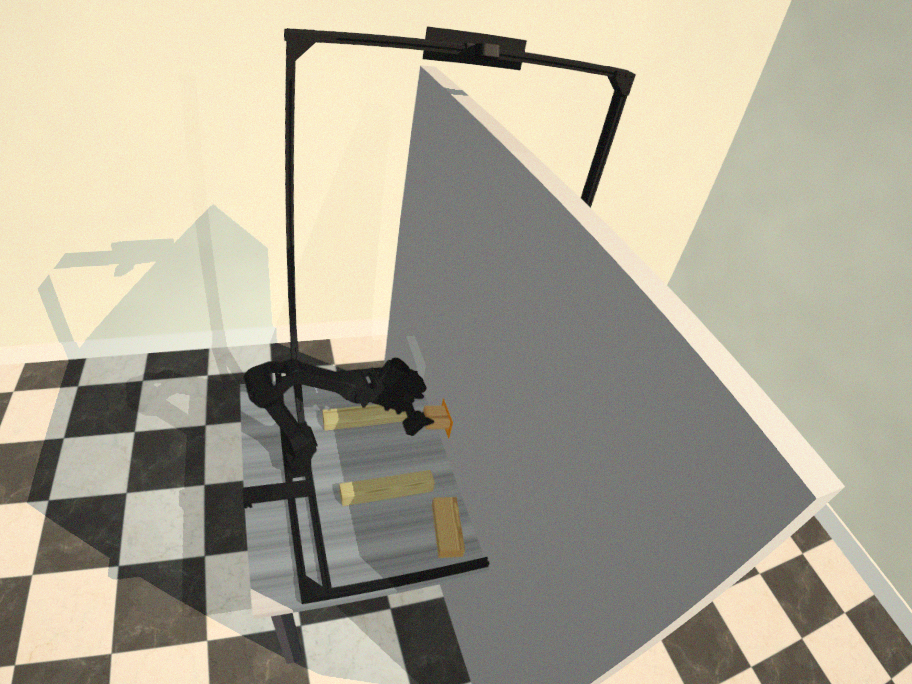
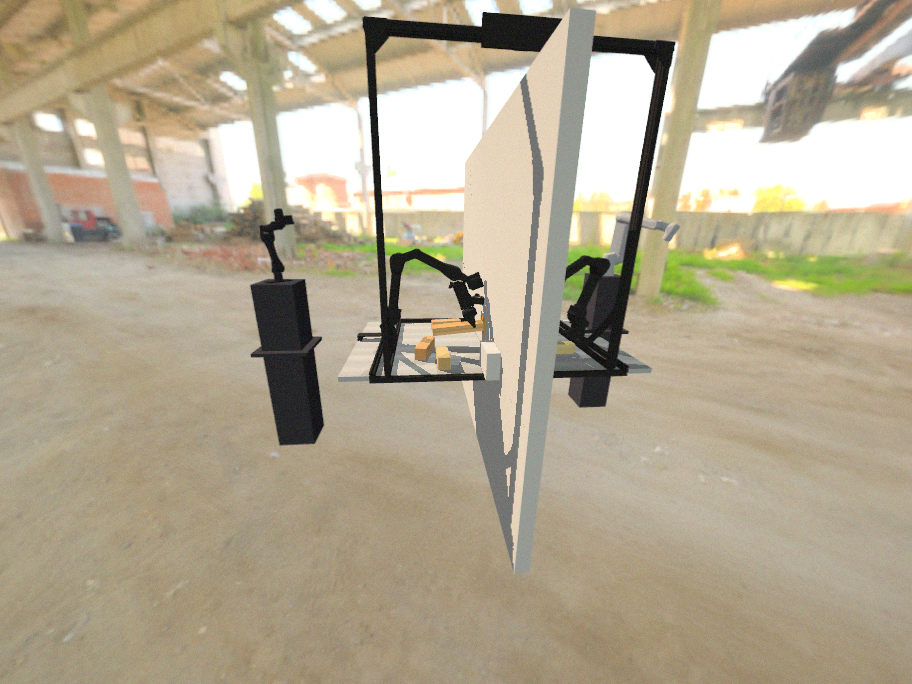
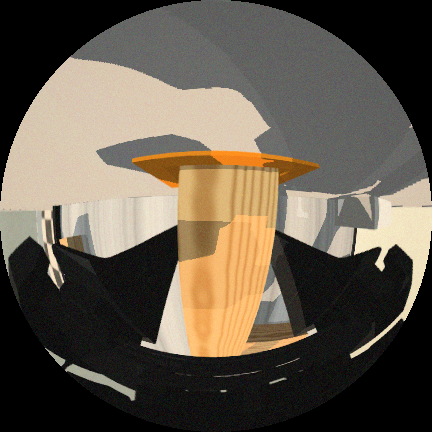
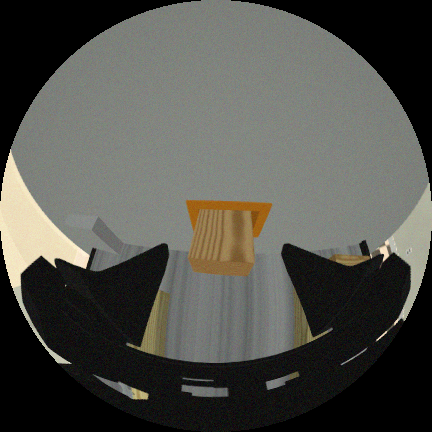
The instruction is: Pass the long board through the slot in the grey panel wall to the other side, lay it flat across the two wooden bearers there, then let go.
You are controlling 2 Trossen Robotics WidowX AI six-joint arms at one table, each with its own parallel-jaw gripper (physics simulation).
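Frame: origin at the left arm's base, x right, y back, z down, level; metres.
Seen in the pictures: left gripper, between the fingertips: [image 2: 474, 325] [image 3: 224, 232]; right gripper, between the fingertips: [image 1: 428, 409] [image 4: 227, 250]; right arm's base, origin of its link: [image 1: 297, 467] [image 2: 576, 336].
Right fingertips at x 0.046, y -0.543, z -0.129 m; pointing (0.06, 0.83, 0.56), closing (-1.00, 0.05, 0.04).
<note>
Offsets run from my right fingertips to a thing's middle. "spot": to the spot under its first point.
The long board {dz +0.057, dx -0.004, dy +0.168 m} [image 1: 435, 416] [image 2: 445, 326] [image 3: 225, 270] [image 4: 222, 237] passes through the orange-rimmed slot {spot: dz +0.025, dx -0.043, dy +0.057 m} [image 1: 450, 424] [image 3: 150, 162] [image 4: 230, 204] in the grey panel wall [image 1: 552, 331] [image 2: 504, 220] [image 4: 215, 100]. A short end sticks out on the bearer side. My left gripper [image 2: 472, 322] [image 3: 224, 232] is shut on the board at the other side. My right gripper [image 1: 428, 406] [image 4: 227, 250] is open around the line of the protruding end, in front of the slot; contact cannot be told. Two pale yellow wooden bearers {dz +0.126, dx +0.110, dy -0.152 m} [image 1: 360, 417] {dz +0.126, dx -0.153, dy -0.142 m} [image 1: 386, 487] [image 4: 157, 325] [image 4: 302, 322] lie below it on the table.
A wooden block {dz +0.129, dx -0.300, dy -0.013 m} [image 1: 447, 526] lies by the wall beyond the lower bearer. Two short blocks {dz +0.123, dx +0.087, dy +0.375 m} [image 2: 424, 348] {dz +0.123, dx +0.212, dy +0.307 m} [image 2: 442, 358] and a white block {spot: dz +0.075, dx +0.369, dy +0.151 m} [image 2: 489, 360] are on the left arm's side. A black gantry frame [image 1: 290, 184] [image 2: 375, 147] rises around the table.
</note>
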